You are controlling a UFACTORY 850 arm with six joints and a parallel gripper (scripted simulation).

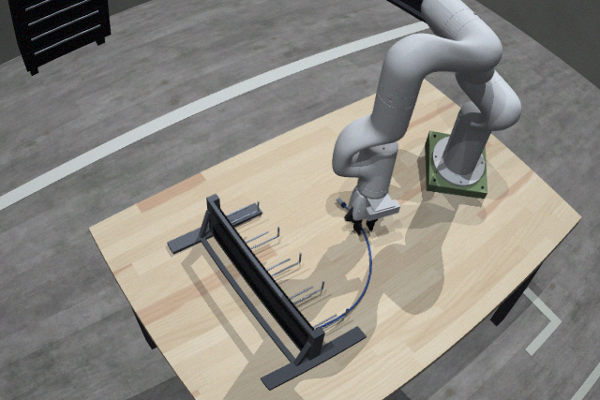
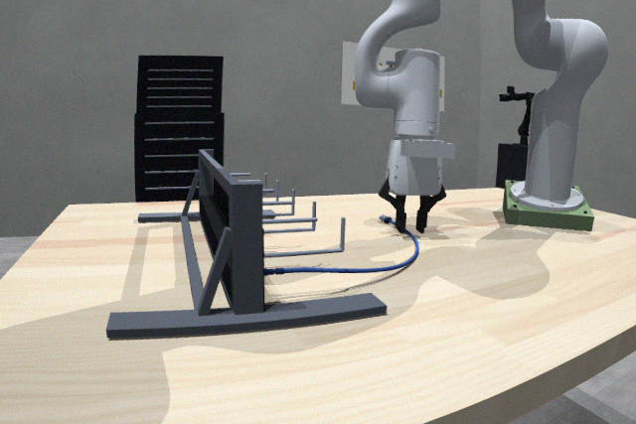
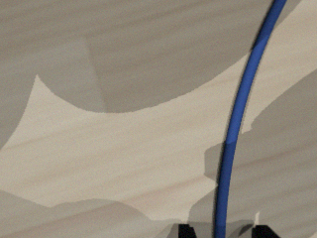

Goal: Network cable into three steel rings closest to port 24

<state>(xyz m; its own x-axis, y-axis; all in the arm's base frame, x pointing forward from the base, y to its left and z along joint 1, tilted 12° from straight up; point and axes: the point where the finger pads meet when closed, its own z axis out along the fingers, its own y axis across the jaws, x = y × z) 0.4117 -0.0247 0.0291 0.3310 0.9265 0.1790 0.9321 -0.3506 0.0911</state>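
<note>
My hand is 2 cm past the free plug, 11 cm to the left of it and 2 cm above it. Round my hand: dark grey patch panel 35 cm ahead, 4 cm above.
</note>
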